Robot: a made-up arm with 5 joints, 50 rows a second.
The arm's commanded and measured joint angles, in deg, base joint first. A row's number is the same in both.
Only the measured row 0 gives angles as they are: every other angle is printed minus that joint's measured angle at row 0.
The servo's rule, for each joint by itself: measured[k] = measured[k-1] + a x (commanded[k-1-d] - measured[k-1]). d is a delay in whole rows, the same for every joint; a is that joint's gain. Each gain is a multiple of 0.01, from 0.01 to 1. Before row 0 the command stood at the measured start. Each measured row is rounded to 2 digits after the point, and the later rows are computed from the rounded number. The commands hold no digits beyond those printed.
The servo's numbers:
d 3
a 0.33 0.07 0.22 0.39 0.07
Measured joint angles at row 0: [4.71, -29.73, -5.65, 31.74, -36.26]
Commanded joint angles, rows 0 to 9: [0.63, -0.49, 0.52, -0.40, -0.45]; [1.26, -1.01, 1.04, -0.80, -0.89]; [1.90, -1.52, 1.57, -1.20, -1.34]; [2.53, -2.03, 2.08, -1.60, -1.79]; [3.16, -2.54, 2.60, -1.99, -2.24]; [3.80, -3.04, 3.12, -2.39, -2.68]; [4.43, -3.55, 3.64, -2.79, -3.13]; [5.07, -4.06, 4.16, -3.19, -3.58]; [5.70, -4.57, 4.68, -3.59, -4.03]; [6.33, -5.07, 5.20, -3.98, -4.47]
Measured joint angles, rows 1 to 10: [0.00, 0.00, 0.00, 0.00, 0.00]; [0.00, 0.00, 0.00, 0.00, 0.00]; [0.00, 0.00, 0.00, 0.00, 0.00]; [0.21, -0.03, 0.11, -0.16, -0.03]; [0.56, -0.10, 0.31, -0.41, -0.09]; [1.00, -0.20, 0.59, -0.72, -0.18]; [1.50, -0.33, 0.92, -1.06, -0.29]; [2.05, -0.48, 1.29, -1.42, -0.43]; [2.63, -0.66, 1.69, -1.80, -0.59]; [3.22, -0.86, 2.12, -2.19, -0.77]
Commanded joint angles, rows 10 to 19: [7.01, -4.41, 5.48, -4.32, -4.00]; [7.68, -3.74, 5.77, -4.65, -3.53]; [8.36, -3.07, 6.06, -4.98, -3.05]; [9.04, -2.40, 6.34, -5.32, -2.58]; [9.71, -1.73, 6.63, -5.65, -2.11]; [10.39, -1.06, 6.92, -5.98, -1.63]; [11.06, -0.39, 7.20, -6.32, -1.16]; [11.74, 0.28, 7.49, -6.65, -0.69]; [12.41, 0.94, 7.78, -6.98, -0.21]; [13.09, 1.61, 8.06, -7.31, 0.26]
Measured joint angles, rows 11 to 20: [3.83, -1.08, 2.57, -2.58, -0.97]; [4.45, -1.32, 3.03, -2.97, -1.18]; [5.07, -1.58, 3.51, -3.36, -1.41]; [5.71, -1.78, 3.94, -3.73, -1.59]; [6.36, -1.92, 4.34, -4.09, -1.73]; [7.02, -2.00, 4.72, -4.44, -1.82]; [7.69, -2.03, 5.08, -4.78, -1.87]; [8.36, -2.01, 5.42, -5.12, -1.89]; [9.03, -1.94, 5.75, -5.46, -1.87]; [9.70, -1.83, 6.07, -5.80, -1.82]
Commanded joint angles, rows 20 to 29: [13.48, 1.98, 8.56, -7.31, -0.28]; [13.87, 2.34, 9.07, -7.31, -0.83]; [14.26, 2.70, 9.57, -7.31, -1.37]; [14.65, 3.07, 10.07, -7.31, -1.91]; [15.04, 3.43, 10.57, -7.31, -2.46]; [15.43, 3.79, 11.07, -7.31, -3.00]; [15.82, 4.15, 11.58, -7.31, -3.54]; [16.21, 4.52, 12.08, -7.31, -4.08]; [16.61, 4.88, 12.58, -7.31, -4.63]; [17.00, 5.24, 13.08, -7.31, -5.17]
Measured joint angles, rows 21 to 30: [10.37, -1.68, 6.38, -6.13, -1.74]; [11.04, -1.50, 6.69, -6.46, -1.63]; [11.72, -1.28, 6.99, -6.79, -1.50]; [12.30, -1.05, 7.34, -6.99, -1.41]; [12.82, -0.81, 7.72, -7.11, -1.37]; [13.30, -0.56, 8.13, -7.19, -1.37]; [13.75, -0.31, 8.56, -7.24, -1.41]; [14.18, -0.05, 9.00, -7.27, -1.48]; [14.59, 0.22, 9.46, -7.29, -1.59]; [15.00, 0.50, 9.93, -7.30, -1.73]
